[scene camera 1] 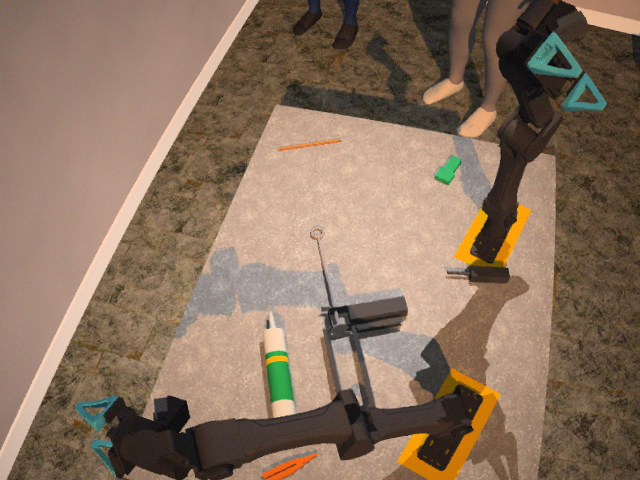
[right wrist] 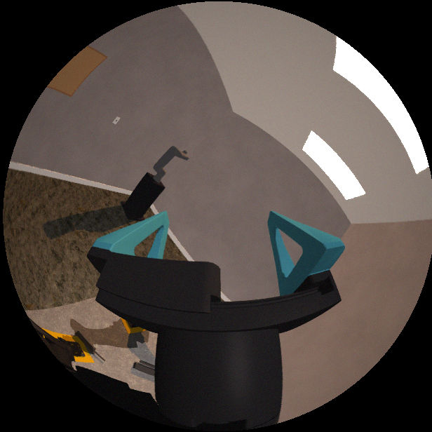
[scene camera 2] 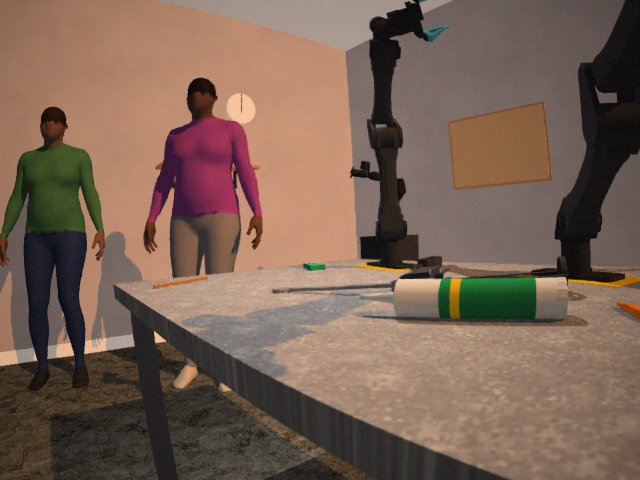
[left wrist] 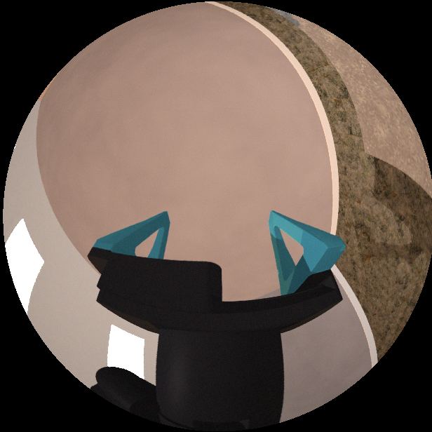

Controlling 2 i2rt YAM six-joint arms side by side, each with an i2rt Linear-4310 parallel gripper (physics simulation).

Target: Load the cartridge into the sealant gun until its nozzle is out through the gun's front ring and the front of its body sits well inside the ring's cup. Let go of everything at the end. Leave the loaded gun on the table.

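Pixels of known places: left gripper, fingertip midpoint: point(scene camera 1: 84, 424); right gripper, fingertip midpoint: point(scene camera 1: 592, 91) point(scene camera 2: 444, 10); left arm's base at its link origin: point(scene camera 1: 450, 427) point(scene camera 2: 575, 277); right arm's base at its link origin: point(scene camera 1: 494, 232) point(scene camera 2: 391, 266).
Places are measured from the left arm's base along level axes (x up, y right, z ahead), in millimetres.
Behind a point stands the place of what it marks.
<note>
The white cartridge with green and yellow bands point(scene camera 1: 279, 374) {x 50, y -111, z 384 mm} point(scene camera 2: 491, 298) {x 30, y -134, z 400 mm} lies on the table left of the sealant gun point(scene camera 1: 379, 308) {x 33, y 161, z 284 mm}, apart from it. Its nozzle points toward the gun's rod-ring end in scene camera 1. The gun's two rails run down under the left arm, which hides their far end and covers the cartridge's rear. The front ring cannot be made out. My left gripper point(scene camera 1: 88, 434) {x 344, y -457, z 520 mm} point(left wrist: 218, 216) is open and empty, beyond the table's left edge. My right gripper point(scene camera 1: 589, 86) {x 729, y 301, z 42 mm} point(scene camera 2: 435, 15) {x 729, y 301, z 42 mm} point(right wrist: 218, 216) is open and empty, raised high at the upper right, far from both.
An orange stick point(scene camera 1: 310, 145) {x 5, y 537, z 736 mm} point(scene camera 2: 180, 282) {x 4, y 532, z 743 mm} lies near the far edge. A green block point(scene camera 1: 448, 170) {x 17, y 660, z 339 mm} point(scene camera 2: 313, 266) {x 12, y 624, z 355 mm} and a dark tool point(scene camera 1: 488, 274) {x 30, y 391, z 97 mm} lie near the right arm's base. An orange tool point(scene camera 1: 289, 466) {x 10, y -265, z 254 mm} point(scene camera 2: 629, 309) {x 6, y -237, z 247 mm} lies beside the left arm. Two people stand beyond the table.
</note>
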